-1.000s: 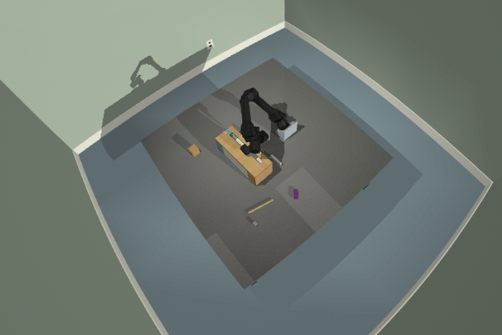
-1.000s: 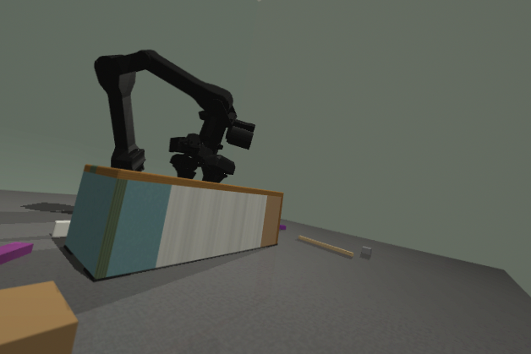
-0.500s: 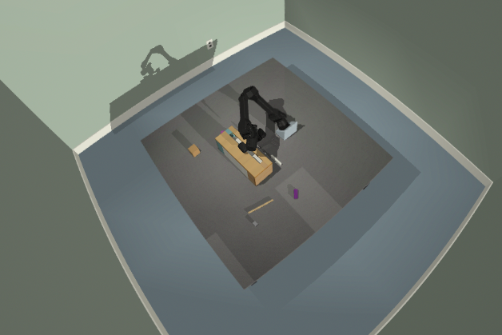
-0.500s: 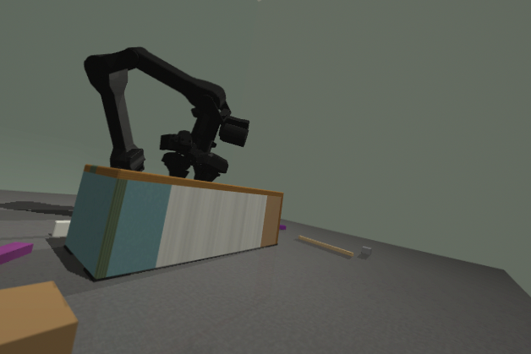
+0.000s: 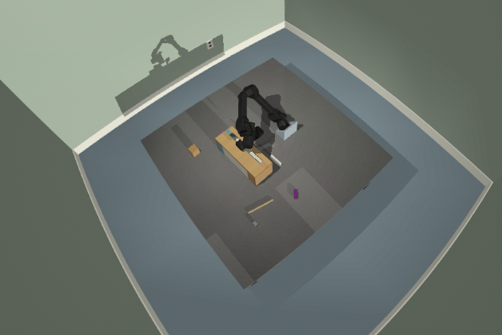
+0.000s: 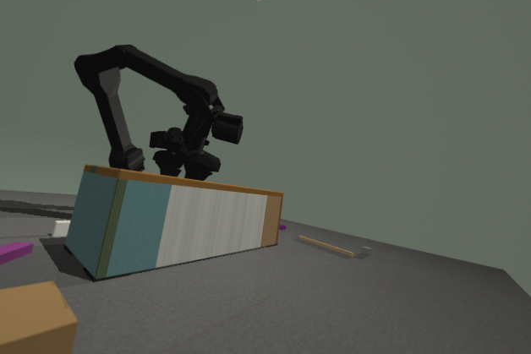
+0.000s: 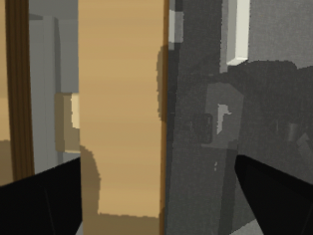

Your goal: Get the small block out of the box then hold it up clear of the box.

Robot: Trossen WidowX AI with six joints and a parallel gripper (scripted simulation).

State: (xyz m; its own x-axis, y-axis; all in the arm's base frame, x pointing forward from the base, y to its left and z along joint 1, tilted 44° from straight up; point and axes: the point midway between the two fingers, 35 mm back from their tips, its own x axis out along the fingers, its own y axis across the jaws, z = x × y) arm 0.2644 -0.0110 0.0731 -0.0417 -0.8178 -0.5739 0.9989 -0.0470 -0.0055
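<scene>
Now: the tan block 50 mm ahead of my gripper tip and 20 mm to the right of it. Also, from my gripper tip: thin wooden stick: 340 mm to the left, 220 mm ahead, 80 mm below; then magenta piece: 230 mm to the right, 80 mm below, 30 mm ahead; then box: 40 mm ahead, 30 mm to the left, 20 mm below.
</scene>
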